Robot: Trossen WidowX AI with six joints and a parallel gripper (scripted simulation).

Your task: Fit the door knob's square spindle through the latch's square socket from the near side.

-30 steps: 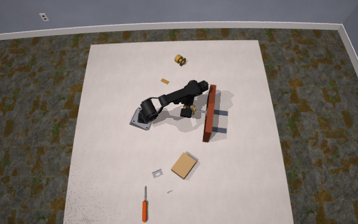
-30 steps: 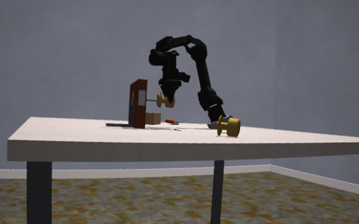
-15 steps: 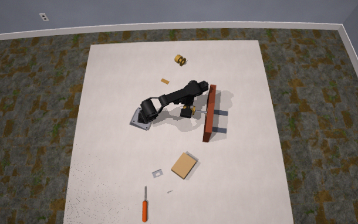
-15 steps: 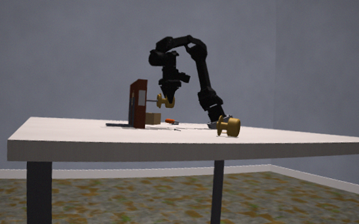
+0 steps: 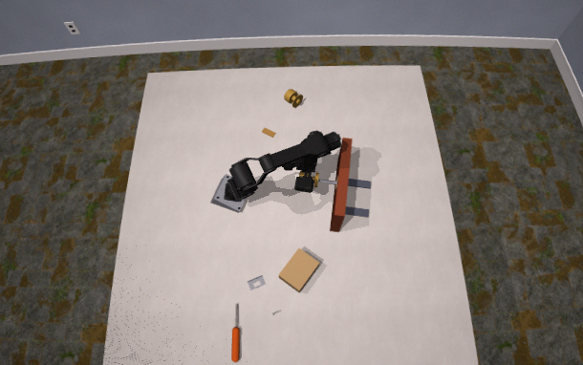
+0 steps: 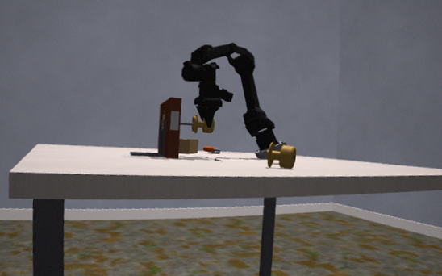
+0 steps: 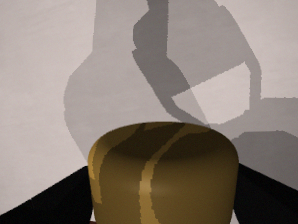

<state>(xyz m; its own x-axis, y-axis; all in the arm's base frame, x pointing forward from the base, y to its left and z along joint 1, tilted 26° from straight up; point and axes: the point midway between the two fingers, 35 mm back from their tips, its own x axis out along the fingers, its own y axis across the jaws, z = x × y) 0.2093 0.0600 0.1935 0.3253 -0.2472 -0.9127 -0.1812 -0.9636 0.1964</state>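
Now: hand 130 mm short of the grey latch socket, 20 mm to the left of it and 30 mm above it. The rest, counted from my hand: red-brown wooden door slab: 130 mm ahead, 20 mm to the right, 40 mm below; grey latch plate: 150 mm ahead, 130 mm to the left, 30 mm below; tan plate: 150 mm behind, 260 mm to the left, 140 mm below.
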